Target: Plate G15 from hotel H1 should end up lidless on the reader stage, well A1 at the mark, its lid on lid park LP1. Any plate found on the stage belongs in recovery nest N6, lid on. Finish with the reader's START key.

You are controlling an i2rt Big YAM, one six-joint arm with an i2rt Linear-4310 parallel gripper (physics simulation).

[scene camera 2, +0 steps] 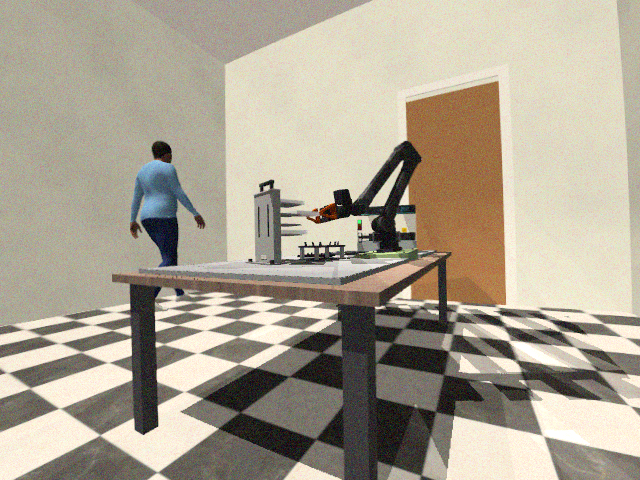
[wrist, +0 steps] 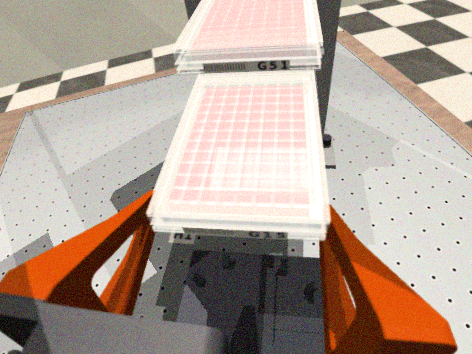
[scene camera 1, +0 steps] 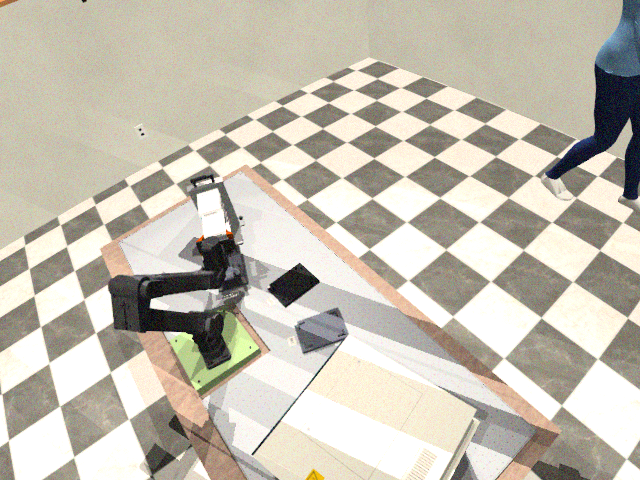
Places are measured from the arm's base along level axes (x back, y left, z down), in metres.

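Pixels of known places: gripper, fingertip midpoint: [scene camera 2: 312, 215] [wrist: 238, 205] [scene camera 1: 215, 233]; arm's base, origin of the base link: [scene camera 2: 389, 251] [scene camera 1: 214, 351].
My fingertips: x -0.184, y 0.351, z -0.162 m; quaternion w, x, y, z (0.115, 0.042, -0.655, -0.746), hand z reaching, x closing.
Note:
For each thing: its top centre in the pictures, then the offset to it from my fingertips. "spot": a spot on its surface instead.
- Plate G15, middle of its top: [wrist: 246, 125] [scene camera 1: 213, 222] dx -0.012, dy +0.047, dz -0.013 m
- Plate G51, middle of its top: [wrist: 253, 4] [scene camera 1: 208, 201] dx -0.032, dy +0.132, dz -0.050 m
- cream reader, middle of its top: [scene camera 1: 363, 433] [scene camera 2: 385, 208] dx -0.067, dy -0.900, dz -0.109 m
- dark rack, middle of its top: [wrist: 245, 347] [scene camera 1: 225, 260] [scene camera 2: 321, 241] dx +0.012, dy -0.044, dz +0.109 m
- black pad, surface spot: [scene camera 1: 293, 284] spot: dx -0.170, dy -0.248, dz +0.175 m
- grey-blue tray, middle of its top: [scene camera 1: 320, 328] [scene camera 2: 341, 251] dx -0.163, dy -0.470, dz +0.167 m
Plate G15 [wrist: 245, 165] [scene camera 1: 214, 223], clear-walled with pink wells and what looks like its lid on, lies level between the orange fingertips. My gripper [wrist: 238, 205] [scene camera 1: 215, 237] [scene camera 2: 313, 213] is shut on its long sides. The G15 label faces the wrist camera. Hotel H1 [scene camera 2: 267, 227] [wrist: 331, 55] stands beyond the plate, an upright grey panel. Plate G51 [wrist: 255, 27] [scene camera 1: 208, 199] sits in the hotel, behind and above G15. The cream reader [scene camera 1: 356, 397] is at the other end of the table. Its stage and START key cannot be made out.
A dark rack [scene camera 2: 321, 247] with upright pins stands low near the hotel. A black pad [scene camera 1: 293, 284] and a grey-blue tray [scene camera 1: 321, 330] lie between hotel and reader. The arm stands on a green base plate [scene camera 1: 242, 351]. A person [scene camera 1: 617, 98] [scene camera 2: 160, 193] is beyond the table.

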